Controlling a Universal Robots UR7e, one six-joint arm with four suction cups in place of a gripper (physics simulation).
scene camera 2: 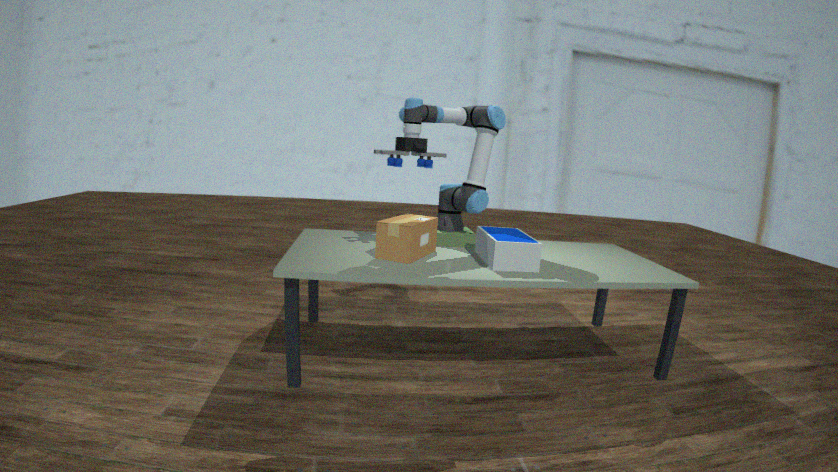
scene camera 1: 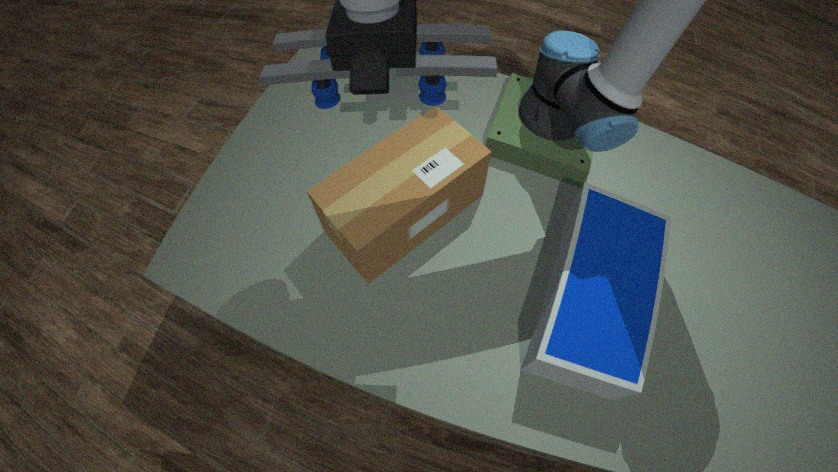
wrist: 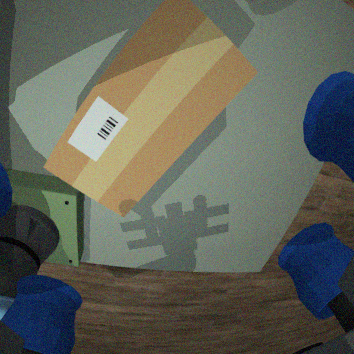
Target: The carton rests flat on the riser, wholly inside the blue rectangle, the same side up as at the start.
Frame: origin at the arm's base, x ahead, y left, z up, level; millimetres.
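Where they show: hand, its tool point: (scene camera 2: 409, 166) (wrist: 169, 229); arm's base, origin of its link: (scene camera 2: 448, 229) (scene camera 1: 550, 116) (wrist: 29, 229).
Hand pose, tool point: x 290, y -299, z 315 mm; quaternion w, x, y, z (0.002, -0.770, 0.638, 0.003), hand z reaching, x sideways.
Observation:
Each offset is from my tool point to the top centre of the thing. Level surfaces: height alone.
The brown carton {dx -6, dy +15, dz -225 mm} (scene camera 1: 375, 181) (scene camera 2: 398, 241) (wrist: 165, 100) stands flat on the table, set at an angle, its tape strip and white barcode label on top. The riser {dx +118, dy +426, dz -258 mm} (scene camera 1: 577, 378) (scene camera 2: 516, 256) is a pale grey box standing apart from it, right of the carton in both scene views. The blue rectangle {dx +118, dy +426, dz -258 mm} (scene camera 1: 615, 252) (scene camera 2: 509, 234) covers most of its top and bears nothing. My gripper (scene camera 1: 378, 73) (scene camera 2: 409, 161) is open, with its four blue suction cups pointing down and touching nothing. It hangs high above the table, beyond the carton's far side in scene camera 1.
The green base plate (scene camera 1: 539, 155) (scene camera 2: 454, 238) (wrist: 70, 230) under the arm stands behind, between the carton and the riser, close to both. The table {dz -379 mm} (scene camera 1: 222, 234) (scene camera 2: 615, 263) (wrist: 280, 150) ends a little beyond the carton. Arm shadows cross the table, carton and blue rectangle.

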